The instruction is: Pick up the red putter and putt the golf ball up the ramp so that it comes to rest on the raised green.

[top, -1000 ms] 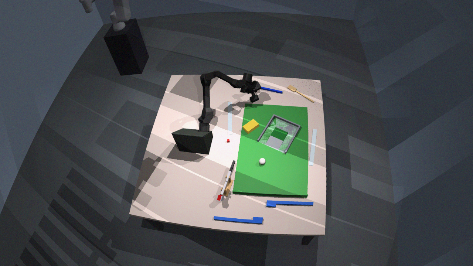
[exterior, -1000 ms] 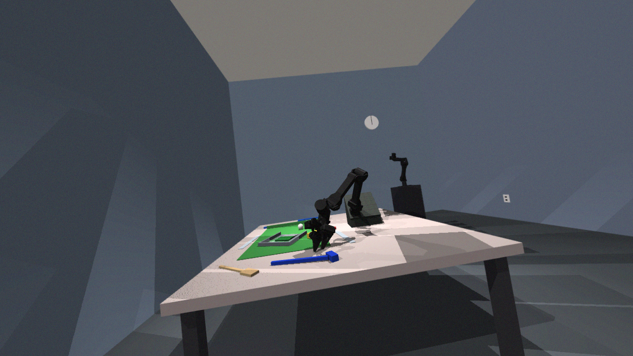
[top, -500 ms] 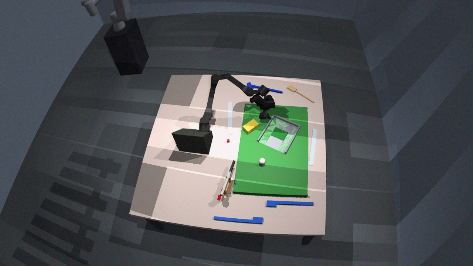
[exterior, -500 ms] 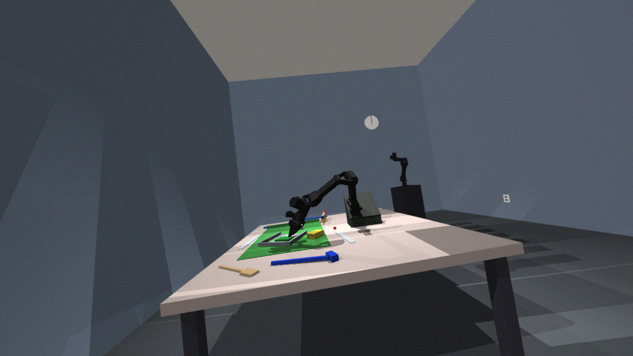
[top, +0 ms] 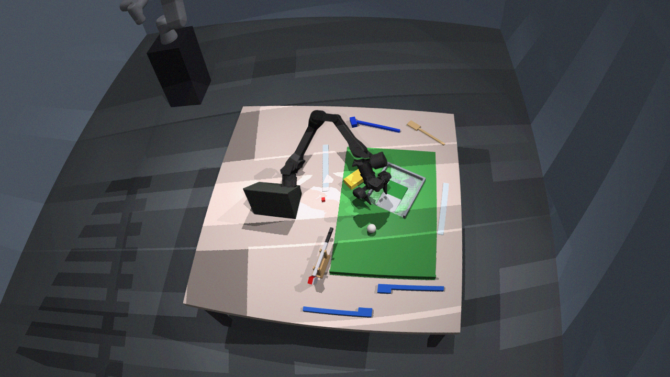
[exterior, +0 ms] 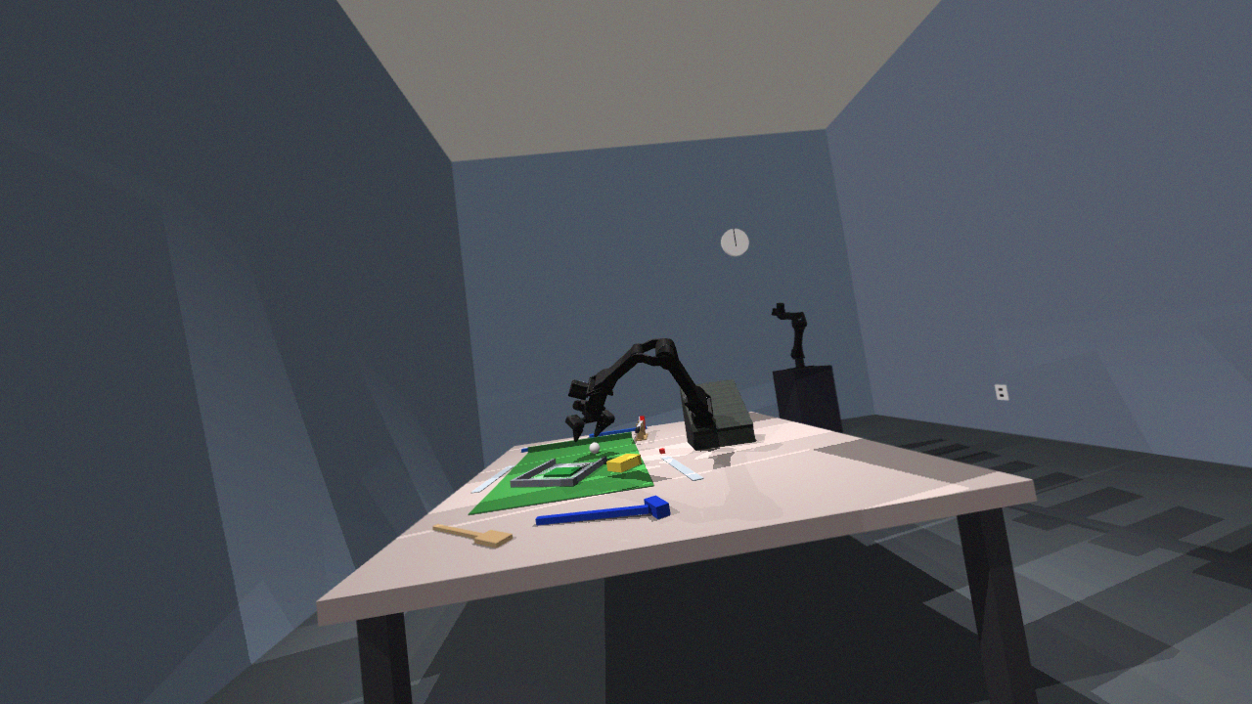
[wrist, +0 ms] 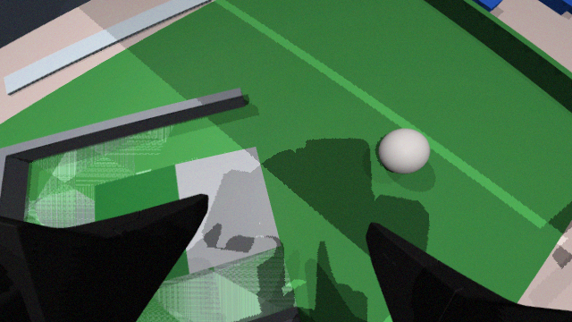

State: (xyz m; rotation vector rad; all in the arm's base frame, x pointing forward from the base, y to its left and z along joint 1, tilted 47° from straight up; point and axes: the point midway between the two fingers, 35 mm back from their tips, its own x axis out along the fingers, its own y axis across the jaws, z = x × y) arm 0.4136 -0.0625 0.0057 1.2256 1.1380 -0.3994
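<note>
Now: gripper tip 3 cm past the white golf ball, 12 cm to the left of it and 6 cm above it. Also, from my gripper tip: grey walled frame: 8 cm ahead, 13 cm to the left, 8 cm below; then yellow block: 12 cm behind, 16 cm to the left, 7 cm below; then green mat: 5 cm ahead, 8 cm below.
</note>
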